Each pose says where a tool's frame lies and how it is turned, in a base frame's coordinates. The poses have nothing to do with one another.
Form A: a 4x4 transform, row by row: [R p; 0 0 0 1], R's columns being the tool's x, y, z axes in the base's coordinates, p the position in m. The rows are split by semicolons.
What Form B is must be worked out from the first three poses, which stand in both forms.
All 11 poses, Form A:
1: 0.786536 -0.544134 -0.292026 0.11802; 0.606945 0.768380 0.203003 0.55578; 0.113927 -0.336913 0.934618 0.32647; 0 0 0 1
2: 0.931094 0.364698 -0.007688 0.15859; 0.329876 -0.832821 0.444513 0.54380; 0.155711 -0.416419 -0.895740 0.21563; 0 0 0 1
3: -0.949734 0.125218 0.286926 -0.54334; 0.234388 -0.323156 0.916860 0.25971; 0.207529 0.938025 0.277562 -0.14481; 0 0 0 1
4: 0.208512 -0.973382 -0.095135 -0.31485; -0.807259 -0.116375 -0.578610 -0.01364; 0.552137 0.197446 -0.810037 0.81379; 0 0 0 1
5: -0.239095 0.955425 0.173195 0.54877; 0.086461 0.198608 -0.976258 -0.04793; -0.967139 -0.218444 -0.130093 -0.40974; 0 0 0 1
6: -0.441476 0.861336 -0.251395 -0.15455; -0.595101 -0.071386 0.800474 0.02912; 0.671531 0.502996 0.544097 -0.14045; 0 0 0 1
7: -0.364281 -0.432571 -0.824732 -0.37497; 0.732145 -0.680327 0.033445 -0.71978; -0.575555 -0.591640 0.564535 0.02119; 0 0 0 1
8: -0.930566 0.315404 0.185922 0.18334; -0.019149 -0.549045 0.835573 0.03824; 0.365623 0.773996 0.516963 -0.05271; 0 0 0 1
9: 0.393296 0.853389 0.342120 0.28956; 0.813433 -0.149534 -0.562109 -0.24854; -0.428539 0.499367 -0.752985 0.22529; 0 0 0 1
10: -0.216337 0.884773 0.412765 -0.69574; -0.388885 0.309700 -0.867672 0.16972; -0.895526 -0.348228 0.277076 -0.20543; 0 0 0 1
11: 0.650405 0.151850 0.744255 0.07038; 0.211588 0.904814 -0.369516 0.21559; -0.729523 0.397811 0.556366 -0.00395; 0 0 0 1
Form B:
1: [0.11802 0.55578 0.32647 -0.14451 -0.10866 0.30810 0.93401]
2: [0.15859 0.54380 0.21563 -0.95651 -0.18154 -0.03869 0.22502]
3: [-0.54334 0.25971 -0.14481 0.15481 0.58074 0.79851 0.03418]
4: [-0.31485 -0.01364 0.81379 0.73057 -0.60933 0.15639 0.26557]
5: [0.54877 -0.04793 -0.40974 0.41605 0.62606 -0.47707 0.45536]
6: [-0.15455 0.02912 -0.14045 -0.14647 -0.45442 -0.71711 0.50775]
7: [-0.37497 -0.71978 0.02119 -0.43345 -0.17279 0.80764 0.36053]
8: [0.18334 0.03824 -0.05271 -0.15931 -0.46491 -0.86553 0.09663]
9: [0.28956 -0.24854 0.22529 0.75760 0.55004 -0.02852 0.35028]
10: [-0.69574 0.16972 -0.20543 0.22186 0.55878 -0.54399 0.58533]
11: [0.07038 0.21559 -0.00395 0.21750 0.41774 0.01693 0.88198]
